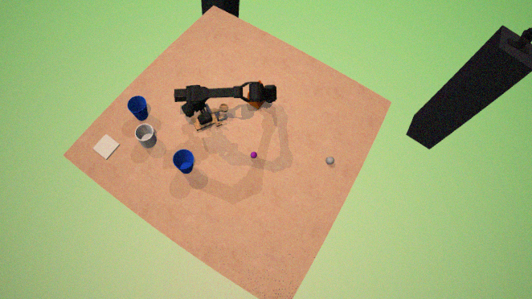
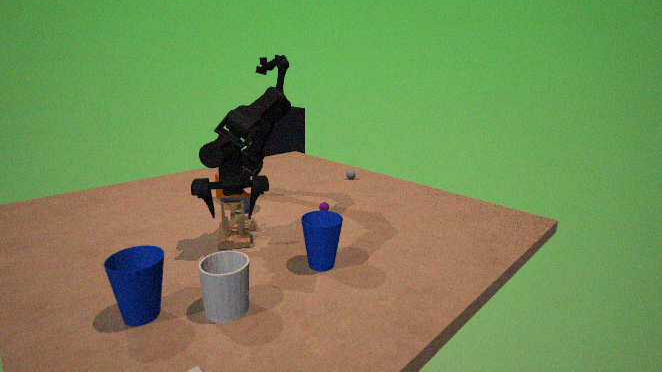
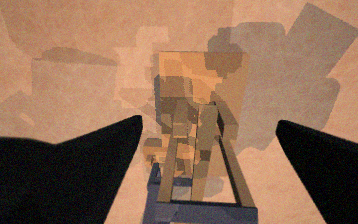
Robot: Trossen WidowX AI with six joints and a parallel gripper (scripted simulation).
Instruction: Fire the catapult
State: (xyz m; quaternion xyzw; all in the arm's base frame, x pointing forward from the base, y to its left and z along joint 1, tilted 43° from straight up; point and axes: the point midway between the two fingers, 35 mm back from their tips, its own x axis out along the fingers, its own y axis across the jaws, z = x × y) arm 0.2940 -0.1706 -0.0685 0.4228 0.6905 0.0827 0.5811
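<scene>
The purple ball is 330 mm to the left of my gripper tip and 60 mm below it. Round my gripper tip: white mug 240 mm ahead, 150 mm to the right, 40 mm below; wooden catapult 50 mm to the left, 50 mm behind, 20 mm below; flat white tile 390 mm ahead, 310 mm to the right, 70 mm below.
</scene>
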